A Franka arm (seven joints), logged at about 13 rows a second.
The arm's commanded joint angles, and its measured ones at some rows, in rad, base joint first. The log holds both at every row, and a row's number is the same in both.
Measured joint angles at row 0:
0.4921 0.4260 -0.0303 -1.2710 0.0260 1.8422 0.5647
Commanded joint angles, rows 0 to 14:
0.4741 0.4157 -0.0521 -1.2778 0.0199 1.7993 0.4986
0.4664 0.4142 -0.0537 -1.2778 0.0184 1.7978 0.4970
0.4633 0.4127 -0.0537 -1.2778 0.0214 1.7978 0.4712
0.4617 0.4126 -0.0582 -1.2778 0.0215 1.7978 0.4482
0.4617 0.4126 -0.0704 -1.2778 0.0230 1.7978 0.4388
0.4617 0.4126 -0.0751 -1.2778 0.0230 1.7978 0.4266
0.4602 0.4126 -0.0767 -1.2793 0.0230 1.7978 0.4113
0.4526 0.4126 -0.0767 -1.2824 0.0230 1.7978 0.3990
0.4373 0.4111 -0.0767 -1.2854 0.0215 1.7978 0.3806
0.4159 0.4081 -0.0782 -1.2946 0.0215 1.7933 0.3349
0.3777 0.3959 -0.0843 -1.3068 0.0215 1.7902 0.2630
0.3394 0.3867 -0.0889 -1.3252 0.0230 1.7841 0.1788
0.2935 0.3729 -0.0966 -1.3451 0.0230 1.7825 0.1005
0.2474 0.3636 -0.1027 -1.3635 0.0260 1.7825 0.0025
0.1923 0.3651 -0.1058 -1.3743 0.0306 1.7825 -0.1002
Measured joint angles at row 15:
0.2727 0.4112 -0.1044 -1.3102 0.0202 1.7846 0.0678
